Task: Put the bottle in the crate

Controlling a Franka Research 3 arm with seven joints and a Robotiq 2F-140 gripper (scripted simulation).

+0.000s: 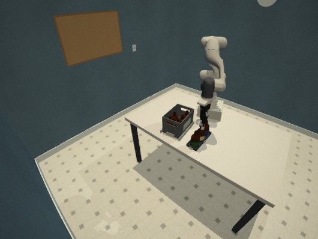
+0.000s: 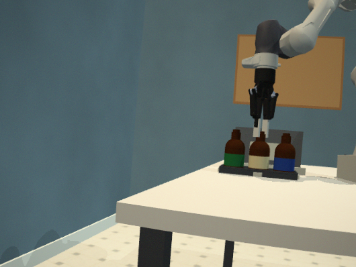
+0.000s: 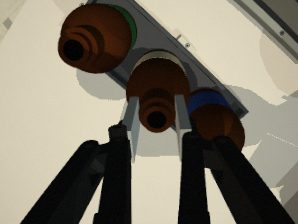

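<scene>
The green-labelled bottle is 9 cm below my hand, 9 cm ahead of it and 1 cm to the right of it. From my hand the other things lie so: grey crate (25 cm to the right, 9 cm below, 5 cm behind); then dark tray (16 cm below); then blue-labelled bottle (9 cm below, 9 cm behind, 1 cm to the left).
</scene>
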